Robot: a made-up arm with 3 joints. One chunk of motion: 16 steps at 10 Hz.
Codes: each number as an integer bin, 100 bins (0 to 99) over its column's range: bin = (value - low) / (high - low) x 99, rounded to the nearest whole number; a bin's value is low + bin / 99 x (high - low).
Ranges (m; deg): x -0.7..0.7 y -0.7..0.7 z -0.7..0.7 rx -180..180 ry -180..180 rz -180..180
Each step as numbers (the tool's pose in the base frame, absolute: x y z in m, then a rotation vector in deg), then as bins.
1 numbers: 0.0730 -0.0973 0.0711 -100.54 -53.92 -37.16
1 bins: 55 43 55 22 35 39
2 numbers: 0.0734 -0.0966 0.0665 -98.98 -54.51 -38.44
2 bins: 55 43 54 22 35 39
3 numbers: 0.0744 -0.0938 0.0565 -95.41 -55.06 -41.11
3 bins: 55 43 53 23 34 38
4 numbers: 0.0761 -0.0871 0.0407 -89.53 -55.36 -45.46
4 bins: 55 43 52 25 34 37
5 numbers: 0.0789 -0.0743 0.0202 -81.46 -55.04 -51.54
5 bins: 55 44 51 27 34 35
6 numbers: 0.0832 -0.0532 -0.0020 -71.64 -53.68 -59.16
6 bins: 55 46 49 30 35 33
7 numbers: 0.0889 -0.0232 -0.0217 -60.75 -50.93 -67.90
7 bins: 56 48 48 33 35 31
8 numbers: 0.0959 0.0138 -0.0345 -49.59 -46.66 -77.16
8 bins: 56 50 47 36 37 28
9 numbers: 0.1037 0.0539 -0.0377 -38.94 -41.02 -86.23
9 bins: 57 53 47 39 38 26
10 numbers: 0.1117 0.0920 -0.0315 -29.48 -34.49 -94.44
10 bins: 57 56 47 41 40 24
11 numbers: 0.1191 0.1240 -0.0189 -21.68 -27.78 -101.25
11 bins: 58 58 48 44 42 22
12 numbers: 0.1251 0.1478 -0.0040 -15.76 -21.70 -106.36
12 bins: 58 60 49 45 44 20
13 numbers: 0.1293 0.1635 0.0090 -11.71 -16.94 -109.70
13 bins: 59 61 50 46 45 19
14 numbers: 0.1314 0.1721 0.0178 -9.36 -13.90 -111.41
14 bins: 59 62 51 47 46 19
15 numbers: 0.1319 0.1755 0.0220 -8.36 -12.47 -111.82
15 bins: 59 62 51 47 46 19
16 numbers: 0.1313 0.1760 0.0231 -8.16 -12.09 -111.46
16 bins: 59 62 51 47 46 19
